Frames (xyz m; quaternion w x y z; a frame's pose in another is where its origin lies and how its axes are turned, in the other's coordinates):
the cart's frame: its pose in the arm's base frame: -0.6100 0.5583 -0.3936 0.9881 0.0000 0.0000 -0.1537
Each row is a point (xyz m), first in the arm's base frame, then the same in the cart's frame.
Working: the arm's base frame: its pose in the cart's frame: 0.7508 -0.3466 0.3936 0.9881 0.0000 0.0000 0.1537

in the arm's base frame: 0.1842 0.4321 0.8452
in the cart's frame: 0.7950 0.1210 1.2388
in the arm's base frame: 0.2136 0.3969 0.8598
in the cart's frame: 0.8337 0.0964 1.2534
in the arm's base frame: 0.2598 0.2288 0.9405
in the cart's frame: 0.9288 -0.0497 1.3341
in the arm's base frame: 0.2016 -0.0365 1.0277
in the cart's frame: 0.9539 -0.3202 1.4213
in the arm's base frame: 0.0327 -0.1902 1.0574
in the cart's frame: 0.8397 -0.5179 1.4510
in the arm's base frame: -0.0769 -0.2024 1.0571
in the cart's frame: 0.7390 -0.5628 1.4507
